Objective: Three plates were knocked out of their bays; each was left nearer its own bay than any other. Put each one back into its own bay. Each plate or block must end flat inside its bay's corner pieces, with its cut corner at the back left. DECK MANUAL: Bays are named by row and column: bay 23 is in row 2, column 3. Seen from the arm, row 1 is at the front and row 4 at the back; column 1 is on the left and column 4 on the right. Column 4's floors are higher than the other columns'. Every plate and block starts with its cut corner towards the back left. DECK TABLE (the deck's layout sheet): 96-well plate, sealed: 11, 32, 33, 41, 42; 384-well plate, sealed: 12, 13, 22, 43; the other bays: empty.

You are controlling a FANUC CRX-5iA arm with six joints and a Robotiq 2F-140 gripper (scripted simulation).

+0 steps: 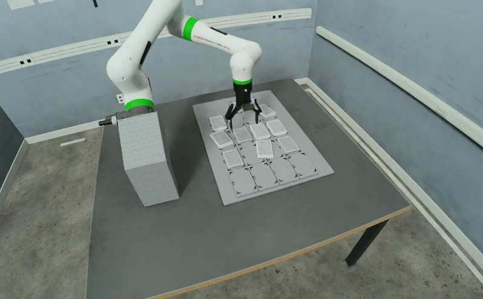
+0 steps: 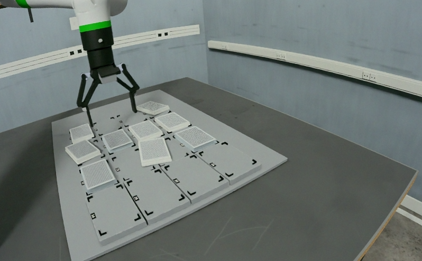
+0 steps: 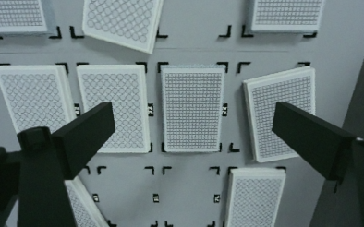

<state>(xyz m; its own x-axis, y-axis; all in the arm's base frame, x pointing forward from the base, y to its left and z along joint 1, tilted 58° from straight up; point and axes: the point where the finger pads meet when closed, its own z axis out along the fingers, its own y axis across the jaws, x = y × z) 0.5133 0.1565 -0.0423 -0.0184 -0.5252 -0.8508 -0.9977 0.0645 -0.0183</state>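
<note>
The bay label lies 160 mm ahead of my hand, 140 mm to the right of it and 110 mm below it. Round my hand: 384-well plate: 140 mm to the right, 110 mm behind, 100 mm below; then label 22: 110 mm below, 50 mm behind, 30 mm to the left.
</note>
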